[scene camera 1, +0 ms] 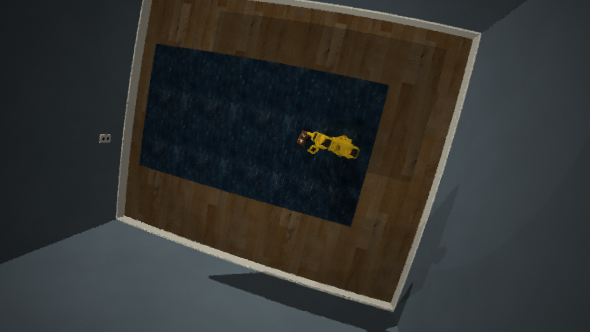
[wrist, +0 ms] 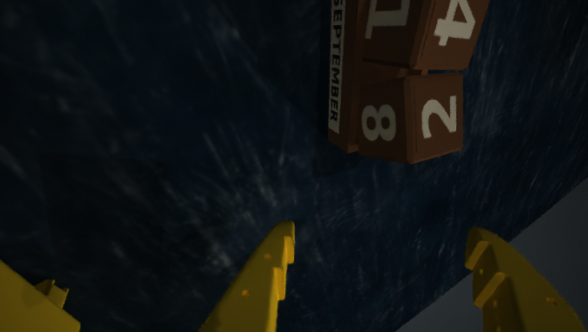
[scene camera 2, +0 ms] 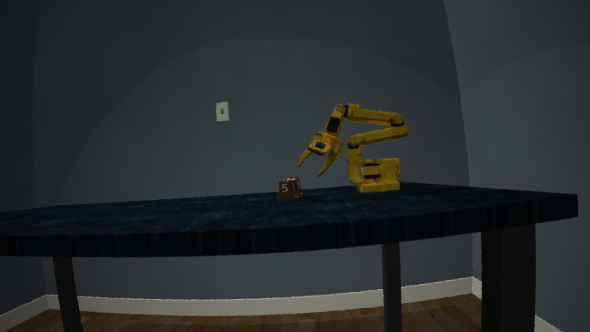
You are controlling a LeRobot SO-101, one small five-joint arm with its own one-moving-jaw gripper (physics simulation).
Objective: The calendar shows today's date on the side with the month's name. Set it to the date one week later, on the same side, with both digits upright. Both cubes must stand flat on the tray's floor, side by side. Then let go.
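Observation:
The brown calendar tray lies on the table, its SEPTEMBER label towards the left of the wrist view. Two brown cubes stand in it side by side, with a narrow gap between them. One cube shows 1, upright, on the month side, 4 on top and 5 on its end. The other cube shows 8 on the month side and 2 on top. The month side reads 18. My gripper is open and empty. It hangs above the table, higher than the cubes and on the arm's side of them.
The dark blue table top carries the calendar and the yellow arm's base. In the wrist view, a table edge crosses the lower right, and part of the yellow arm shows at the lower left.

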